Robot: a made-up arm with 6 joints. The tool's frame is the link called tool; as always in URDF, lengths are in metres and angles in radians. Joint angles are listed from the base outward. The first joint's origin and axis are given. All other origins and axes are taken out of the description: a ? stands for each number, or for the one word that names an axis. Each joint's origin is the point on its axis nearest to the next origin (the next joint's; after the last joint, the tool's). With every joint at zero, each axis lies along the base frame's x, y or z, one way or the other. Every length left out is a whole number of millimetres.
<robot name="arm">
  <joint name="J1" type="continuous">
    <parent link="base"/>
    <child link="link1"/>
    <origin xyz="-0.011 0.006 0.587"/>
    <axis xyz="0 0 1"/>
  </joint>
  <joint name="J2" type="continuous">
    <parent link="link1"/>
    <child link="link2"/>
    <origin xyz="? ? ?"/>
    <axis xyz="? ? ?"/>
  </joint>
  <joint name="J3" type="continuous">
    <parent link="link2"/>
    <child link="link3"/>
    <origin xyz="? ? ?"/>
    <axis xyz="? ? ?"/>
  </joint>
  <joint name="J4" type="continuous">
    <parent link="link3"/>
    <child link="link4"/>
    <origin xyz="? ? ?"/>
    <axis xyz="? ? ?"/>
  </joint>
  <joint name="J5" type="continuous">
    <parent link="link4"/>
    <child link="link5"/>
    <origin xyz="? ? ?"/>
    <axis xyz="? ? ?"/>
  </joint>
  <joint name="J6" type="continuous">
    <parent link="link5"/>
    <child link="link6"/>
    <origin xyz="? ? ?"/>
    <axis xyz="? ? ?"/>
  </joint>
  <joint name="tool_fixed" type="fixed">
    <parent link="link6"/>
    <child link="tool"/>
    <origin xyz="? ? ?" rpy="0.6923 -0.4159 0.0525"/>
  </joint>
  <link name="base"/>
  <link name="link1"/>
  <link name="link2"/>
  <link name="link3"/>
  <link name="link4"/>
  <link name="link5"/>
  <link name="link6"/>
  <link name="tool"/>
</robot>
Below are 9 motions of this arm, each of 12 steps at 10 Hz.
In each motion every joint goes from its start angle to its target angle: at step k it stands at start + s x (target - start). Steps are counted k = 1, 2, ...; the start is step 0. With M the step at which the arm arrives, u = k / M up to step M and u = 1 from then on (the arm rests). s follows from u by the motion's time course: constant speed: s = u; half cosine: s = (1 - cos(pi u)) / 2; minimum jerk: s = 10 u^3 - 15 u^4 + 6 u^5.
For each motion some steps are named. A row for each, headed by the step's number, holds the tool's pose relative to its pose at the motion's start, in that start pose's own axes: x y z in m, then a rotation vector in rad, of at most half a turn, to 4 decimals.
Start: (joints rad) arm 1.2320 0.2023 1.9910 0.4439 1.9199 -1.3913
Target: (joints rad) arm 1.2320 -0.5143 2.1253 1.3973 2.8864 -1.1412
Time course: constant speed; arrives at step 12
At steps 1, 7, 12:
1: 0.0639 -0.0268 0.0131 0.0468 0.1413 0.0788
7: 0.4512 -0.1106 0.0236 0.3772 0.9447 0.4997
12: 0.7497 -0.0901 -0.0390 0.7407 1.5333 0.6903

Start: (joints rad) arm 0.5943 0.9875 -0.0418 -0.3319 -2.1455 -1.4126
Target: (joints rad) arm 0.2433 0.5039 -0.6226 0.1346 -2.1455 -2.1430
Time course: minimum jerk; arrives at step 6
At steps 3, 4, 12:
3: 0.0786 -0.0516 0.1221 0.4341 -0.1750 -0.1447
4: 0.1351 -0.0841 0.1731 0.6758 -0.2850 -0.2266
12: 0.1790 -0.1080 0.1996 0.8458 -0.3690 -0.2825

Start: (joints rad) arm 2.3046 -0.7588 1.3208 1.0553 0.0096 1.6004
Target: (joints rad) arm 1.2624 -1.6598 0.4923 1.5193 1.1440 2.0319
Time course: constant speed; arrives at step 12
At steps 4, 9, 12:
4: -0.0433 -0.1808 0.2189 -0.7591 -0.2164 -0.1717
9: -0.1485 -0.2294 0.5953 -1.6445 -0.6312 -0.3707
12: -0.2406 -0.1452 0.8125 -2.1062 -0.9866 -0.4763

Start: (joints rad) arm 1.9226 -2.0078 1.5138 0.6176 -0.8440 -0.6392
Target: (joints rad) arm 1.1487 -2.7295 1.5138 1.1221 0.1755 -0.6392
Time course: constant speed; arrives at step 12
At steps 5, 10, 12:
5: -0.2629 0.3293 0.1251 0.1233 -0.2166 0.7957
10: -0.5755 0.4559 0.3386 0.3437 -0.5002 1.4944
12: -0.6833 0.4454 0.4406 0.4473 -0.6452 1.7318

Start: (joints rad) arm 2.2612 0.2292 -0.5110 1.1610 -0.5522 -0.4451
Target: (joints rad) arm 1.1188 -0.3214 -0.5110 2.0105 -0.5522 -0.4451
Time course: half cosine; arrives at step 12
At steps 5, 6, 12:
5: -0.0884 -0.2581 0.0613 -0.0512 -0.1372 -0.3709
6: -0.1404 -0.3382 0.0650 -0.0877 -0.1534 -0.5185
12: -0.4042 -0.5446 0.0233 -0.2975 -0.0163 -1.1171

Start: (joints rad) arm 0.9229 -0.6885 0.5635 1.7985 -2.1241 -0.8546
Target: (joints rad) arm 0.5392 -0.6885 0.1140 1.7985 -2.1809 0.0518
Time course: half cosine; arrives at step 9
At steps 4, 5, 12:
4: -0.0622 0.0116 -0.1065 -0.5086 -0.0652 0.0517
5: -0.0774 0.0111 -0.1564 -0.7267 -0.0802 0.0416
12: -0.0877 -0.0048 -0.2787 -1.2432 -0.0714 -0.0567

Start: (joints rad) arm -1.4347 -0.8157 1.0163 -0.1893 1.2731 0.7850
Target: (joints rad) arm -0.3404 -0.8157 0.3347 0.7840 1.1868 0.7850
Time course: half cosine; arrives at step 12
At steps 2, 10, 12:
2: -0.0319 -0.0248 -0.0005 -0.0074 0.0535 -0.0048
10: -0.3839 0.0176 0.0847 0.3903 0.5056 -0.1196
12: -0.3924 0.0410 0.0957 0.4455 0.5044 -0.1301

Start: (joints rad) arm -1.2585 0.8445 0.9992 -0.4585 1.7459 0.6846
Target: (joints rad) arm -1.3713 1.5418 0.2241 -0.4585 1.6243 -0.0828
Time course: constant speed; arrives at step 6
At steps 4, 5, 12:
4: -0.4875 -0.1945 0.5001 0.1829 0.8685 -0.2310
5: -0.5224 -0.2285 0.6708 0.1700 1.0655 -0.3617
12: -0.5191 -0.2511 0.8422 0.1265 1.2459 -0.5147

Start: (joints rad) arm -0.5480 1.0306 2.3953 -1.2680 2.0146 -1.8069
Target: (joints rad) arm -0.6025 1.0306 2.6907 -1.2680 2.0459 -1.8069
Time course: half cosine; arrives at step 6
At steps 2, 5, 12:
2: -0.0016 -0.0449 -0.0155 0.0766 -0.0075 0.0125
5: -0.0060 -0.1597 -0.0748 0.2849 -0.0335 0.0458
12: -0.0064 -0.1702 -0.0819 0.3052 -0.0365 0.0490

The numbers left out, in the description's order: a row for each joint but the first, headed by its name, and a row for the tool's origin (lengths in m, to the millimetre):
J2: xyz -0.005 0.035 0, axis 0 1 0
J3: xyz 0.029 0 0.381, axis 0 -1 0
J4: xyz 0.616 0 -0.007, axis -1 0 0
J5: xyz 0 -0.099 -0.001, axis 0 -1 0
J6: xyz 0.037 0 -0.022, axis -1 0 0
tool: xyz 0 0.005 0.022

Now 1 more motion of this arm.
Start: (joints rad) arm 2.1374 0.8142 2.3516 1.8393 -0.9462 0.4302
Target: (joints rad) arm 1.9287 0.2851 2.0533 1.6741 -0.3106 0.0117
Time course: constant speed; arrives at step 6
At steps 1, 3, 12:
1: 0.0207 -0.0475 0.0137 0.0565 -0.1235 -0.0203
3: 0.0462 -0.1476 0.0448 0.1621 -0.3770 -0.0432
12: 0.0420 -0.3029 0.0992 0.2945 -0.7683 -0.0228

